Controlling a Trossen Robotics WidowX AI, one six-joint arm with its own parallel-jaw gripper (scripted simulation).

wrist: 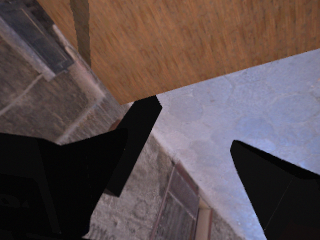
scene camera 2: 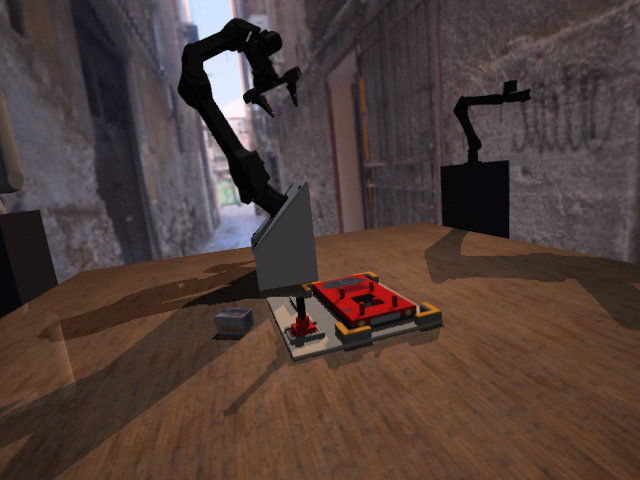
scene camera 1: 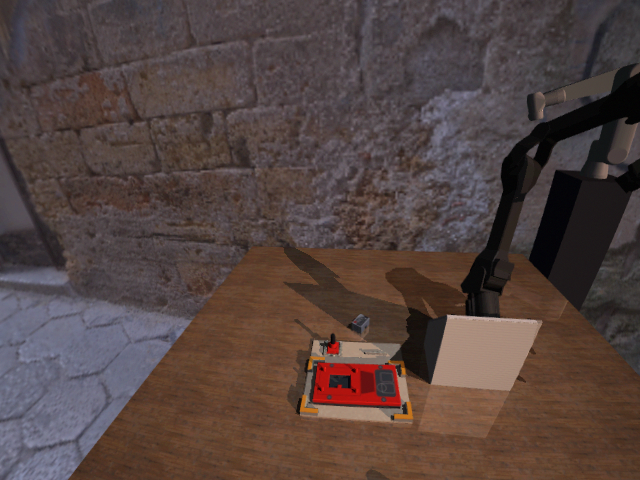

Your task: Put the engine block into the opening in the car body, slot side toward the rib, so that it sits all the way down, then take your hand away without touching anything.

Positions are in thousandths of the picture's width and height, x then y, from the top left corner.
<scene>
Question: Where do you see a grey base plate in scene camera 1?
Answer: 548, 734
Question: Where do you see a grey engine block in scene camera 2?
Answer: At 362, 670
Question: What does my gripper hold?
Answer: Nothing.
</scene>
